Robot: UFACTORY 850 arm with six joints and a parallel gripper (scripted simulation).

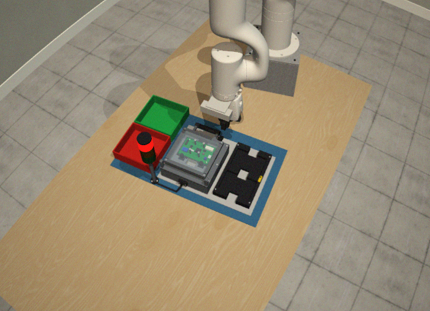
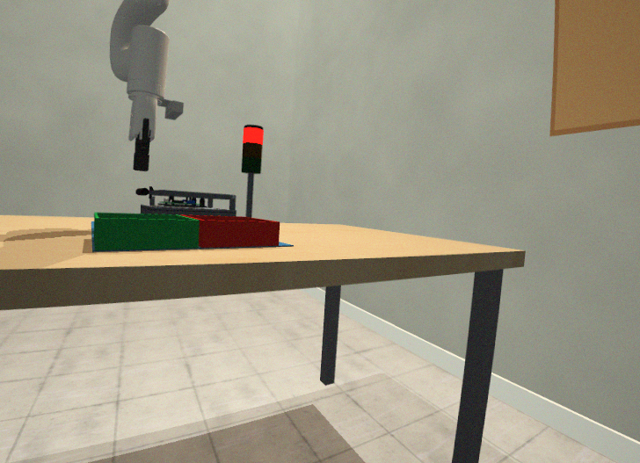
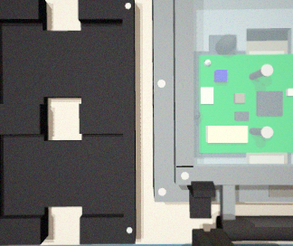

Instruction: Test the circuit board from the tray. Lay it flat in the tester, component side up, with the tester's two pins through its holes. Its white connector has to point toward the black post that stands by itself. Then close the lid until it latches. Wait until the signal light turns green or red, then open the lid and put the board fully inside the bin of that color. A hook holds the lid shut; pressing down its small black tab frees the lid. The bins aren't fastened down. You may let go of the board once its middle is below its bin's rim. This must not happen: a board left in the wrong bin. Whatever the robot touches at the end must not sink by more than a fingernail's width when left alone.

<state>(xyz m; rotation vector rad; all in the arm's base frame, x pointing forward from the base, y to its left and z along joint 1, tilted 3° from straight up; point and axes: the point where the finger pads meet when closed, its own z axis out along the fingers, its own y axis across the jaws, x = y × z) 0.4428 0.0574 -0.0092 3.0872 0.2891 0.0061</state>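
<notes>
Right now the latch hook is 70 mm below my hand and 20 mm ahead of it. Round my hand: green circuit board 90 mm below, 90 mm ahead, 50 mm to the right; then clear lid 90 mm ahead, 70 mm below, 50 mm to the right; then green bin 260 mm to the right, 150 mm below, 20 mm ahead.
</notes>
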